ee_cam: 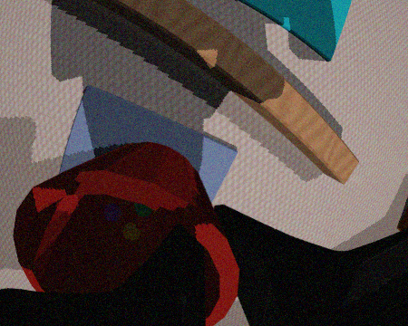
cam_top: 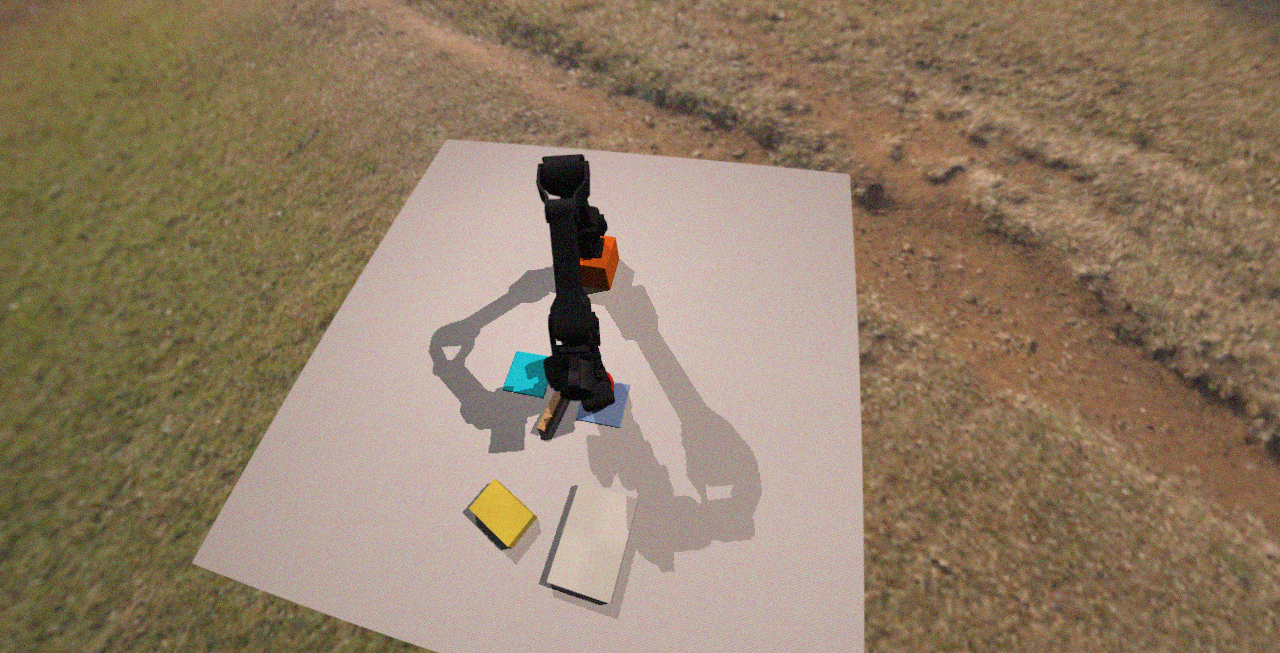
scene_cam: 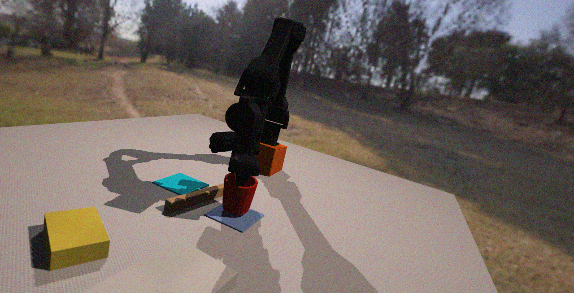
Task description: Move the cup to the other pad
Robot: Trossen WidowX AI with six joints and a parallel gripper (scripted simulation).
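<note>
Now: the cyan pad 160 mm to the right of my gripper tip, 60 mm below it and 20 mm behind it. Also, from my gripper tip: blue pad: 60 mm below, 30 mm ahead, 20 mm to the left; red cup: 30 mm ahead, 10 mm to the left; wooden bar: 70 mm to the right, 50 mm below, 10 mm ahead.
</note>
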